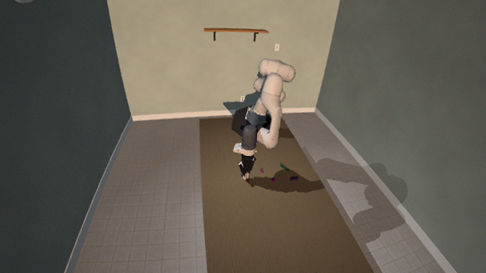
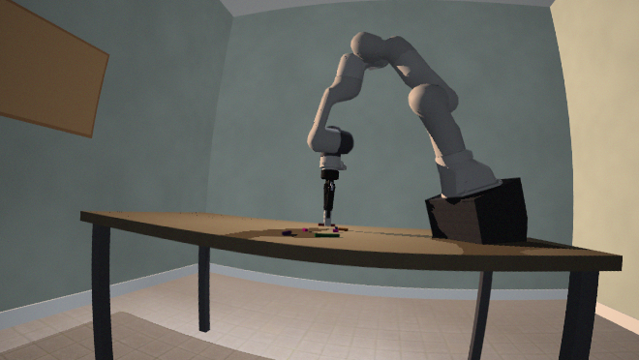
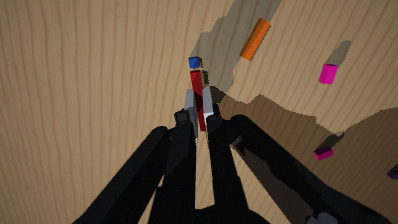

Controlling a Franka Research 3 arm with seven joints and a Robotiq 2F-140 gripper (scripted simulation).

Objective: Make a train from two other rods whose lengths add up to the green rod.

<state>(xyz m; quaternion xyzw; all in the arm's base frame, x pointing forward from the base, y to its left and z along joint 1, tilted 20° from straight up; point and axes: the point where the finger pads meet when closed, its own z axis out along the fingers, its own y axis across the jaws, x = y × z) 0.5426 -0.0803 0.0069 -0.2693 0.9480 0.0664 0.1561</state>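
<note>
Now: hand 3 cm past the blue rod, 2 cm to the left of it and 4 cm above it. Round my hand: orange rod (8 cm behind, 3 cm to the left, 4 cm below); red rod (3 cm below); green rod (12 cm behind, 30 cm to the left, 4 cm below).
</note>
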